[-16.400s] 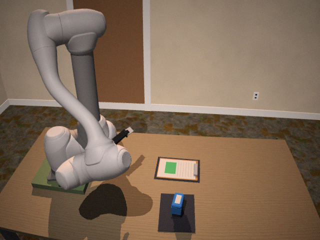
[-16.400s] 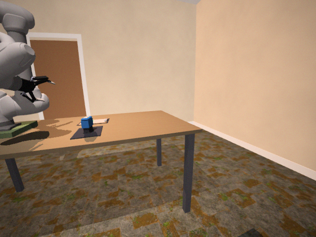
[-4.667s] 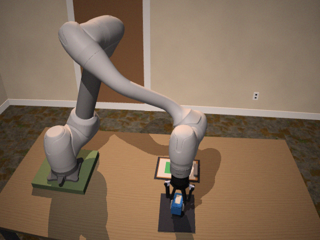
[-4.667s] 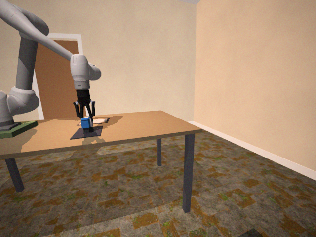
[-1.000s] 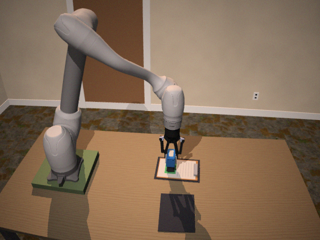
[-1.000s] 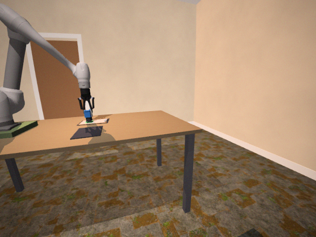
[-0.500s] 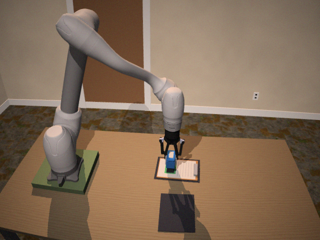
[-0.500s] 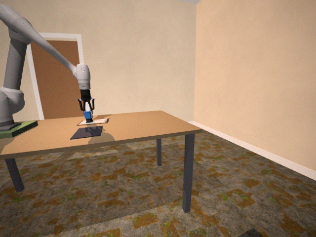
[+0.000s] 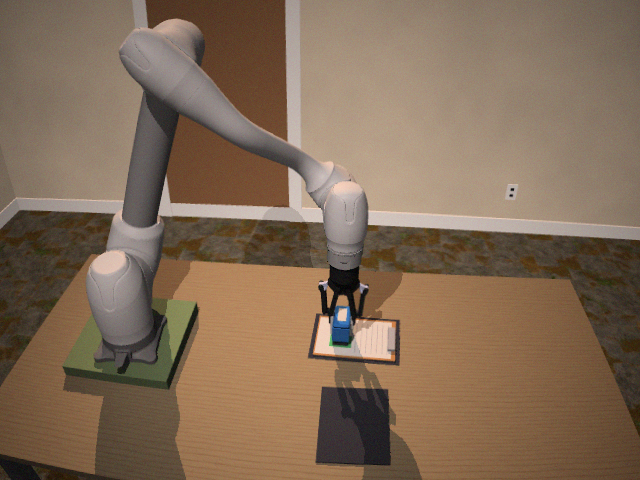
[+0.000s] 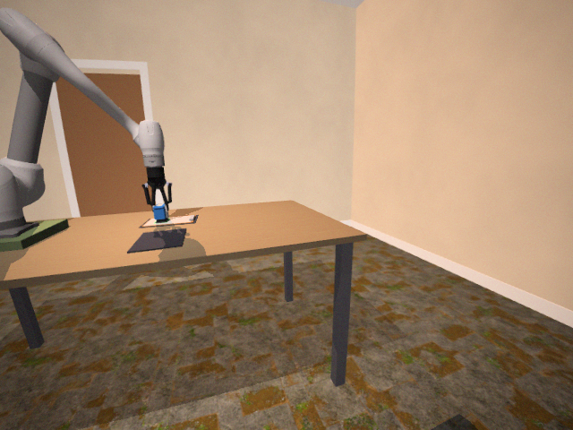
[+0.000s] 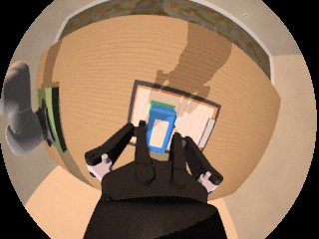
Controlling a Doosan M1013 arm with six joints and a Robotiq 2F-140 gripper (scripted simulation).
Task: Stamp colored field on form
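My gripper is now 310 mm to the left of the mat, 50 mm above it and 10 mm short of it. Round my hand: blue stamp 10 mm below.
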